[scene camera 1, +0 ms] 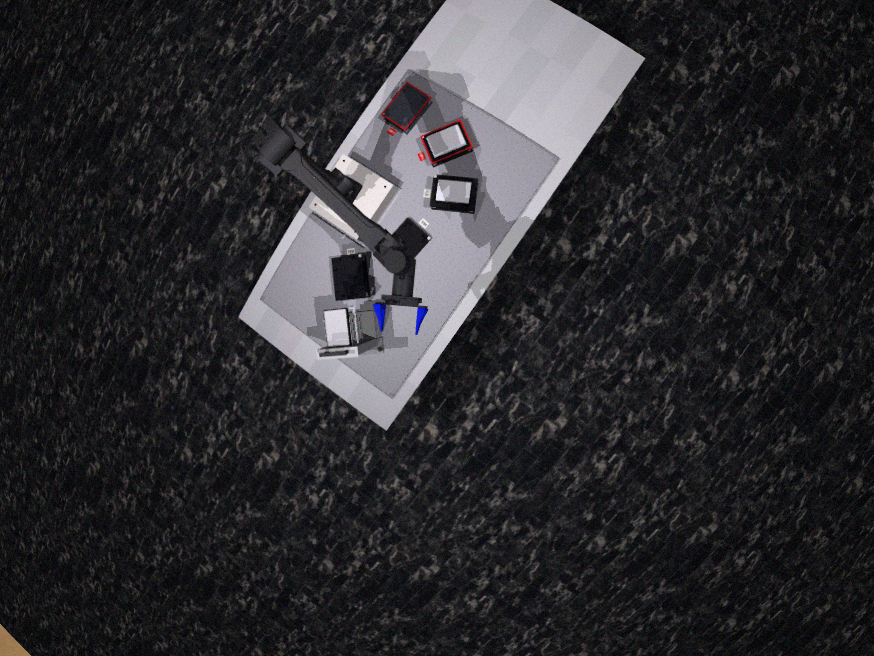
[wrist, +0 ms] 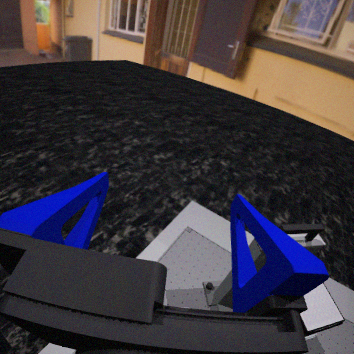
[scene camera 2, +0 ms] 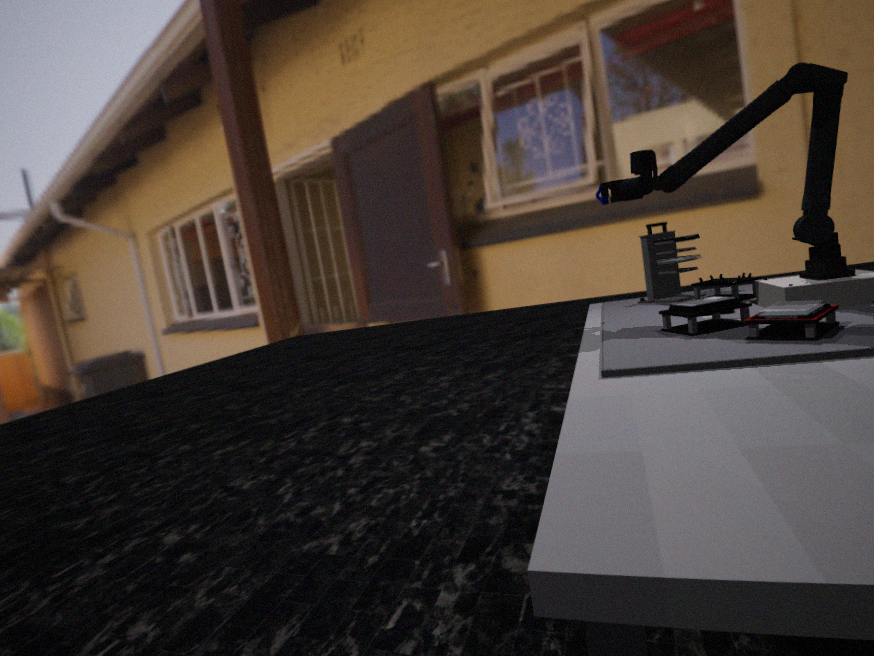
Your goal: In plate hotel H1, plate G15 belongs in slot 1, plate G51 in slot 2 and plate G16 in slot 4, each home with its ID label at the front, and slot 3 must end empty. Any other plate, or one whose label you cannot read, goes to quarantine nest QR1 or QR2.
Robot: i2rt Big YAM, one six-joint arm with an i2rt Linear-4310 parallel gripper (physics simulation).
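Places are measured from the arm's base along level axes (x ahead, y left, z up), in metres.
Where they show: gripper, between the fingertips: point(scene camera 1: 398, 333) point(wrist: 171, 189) point(scene camera 2: 609, 193); arm's base, origin of its link: point(scene camera 1: 346, 194) point(scene camera 2: 826, 276).
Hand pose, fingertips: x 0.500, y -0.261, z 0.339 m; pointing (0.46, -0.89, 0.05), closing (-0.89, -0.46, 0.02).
Note:
Each offset is from my fingertips to the top centre of the thing. "spot": to the spot under its first point.
My gripper point(scene camera 1: 399, 331) point(scene camera 2: 600, 195) point(wrist: 171, 189) is open and empty, high above the mat beside hotel H1. The hotel point(scene camera 1: 338, 352) point(scene camera 2: 659, 268) point(wrist: 316, 242) stands upright at the lower end of the mat; in the wrist view the right finger partly hides it. A white-topped plate @(dx -0.212, dy -0.141, dz -0.179 m) point(scene camera 1: 337, 326) point(wrist: 322, 309) shows at the hotel; its slot and label cannot be told. A second white-topped plate @(dx -0.153, dy +0.470, dz -0.336 m) point(scene camera 1: 452, 189) point(scene camera 2: 705, 302) rests on a black nest @(dx -0.153, dy +0.470, dz -0.340 m) point(scene camera 1: 453, 208) point(scene camera 2: 669, 310). A third plate @(dx -0.284, dy +0.624, dz -0.346 m) point(scene camera 1: 446, 140) point(scene camera 2: 792, 309) rests on a red-edged nest @(dx -0.284, dy +0.624, dz -0.354 m) point(scene camera 1: 451, 156). Plate labels are unreadable.
Another red-edged nest @(dx -0.497, dy +0.673, dz -0.354 m) point(scene camera 1: 406, 106) shows no white plate. Two black nests @(spot: dx -0.316, dy +0.007, dz -0.340 m) point(scene camera 1: 350, 276) @(spot: dx -0.196, dy +0.265, dz -0.388 m) point(scene camera 1: 415, 235) stand near the hotel and under the arm; the arm partly hides one. The white arm base point(scene camera 1: 381, 192) point(scene camera 2: 790, 290) sits at the mat's long edge.

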